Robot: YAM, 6 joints.
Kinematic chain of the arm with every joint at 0, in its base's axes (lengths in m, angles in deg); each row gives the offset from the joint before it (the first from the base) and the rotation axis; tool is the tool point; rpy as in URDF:
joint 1: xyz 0 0 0.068 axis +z
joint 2: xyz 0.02 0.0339 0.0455 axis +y
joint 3: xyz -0.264 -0.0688 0 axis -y
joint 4: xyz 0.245 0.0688 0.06 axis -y
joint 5: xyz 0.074 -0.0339 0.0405 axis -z
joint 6: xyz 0.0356 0 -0.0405 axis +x
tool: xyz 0 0 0 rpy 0 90 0
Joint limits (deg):
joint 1: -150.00..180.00
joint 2: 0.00..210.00
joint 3: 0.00..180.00
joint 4: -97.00..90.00
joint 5: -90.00..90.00
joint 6: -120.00..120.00
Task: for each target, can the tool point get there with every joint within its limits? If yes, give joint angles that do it. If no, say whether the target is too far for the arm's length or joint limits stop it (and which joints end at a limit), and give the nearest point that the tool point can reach.
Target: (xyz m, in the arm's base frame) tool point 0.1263 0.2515 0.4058
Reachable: yes | joints 64.19 84.86 99.25 -69.43 6.86 -10.21
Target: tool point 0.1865 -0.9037 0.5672
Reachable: no: too far | nearest point 0.1171 -0.5672 0.3945 | short by 0.385 m
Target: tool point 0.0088 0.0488 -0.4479
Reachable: no: joint limits stop it (at a limit: joint 2) | nearest point 0.0171 0.0949 -0.3468 | short by 0.111 m
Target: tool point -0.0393 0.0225 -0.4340
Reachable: no: joint limits stop it (at a limit: joint 2) | nearest point -0.0777 0.0445 -0.3435 | short by 0.101 m
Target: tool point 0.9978 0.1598 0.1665
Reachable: no: too far | nearest point 0.6368 0.1020 0.1469 | short by 0.366 m
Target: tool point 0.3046 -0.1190 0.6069
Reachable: yes | joints -20.02 105.46 150.62 -33.02 12.25 95.74
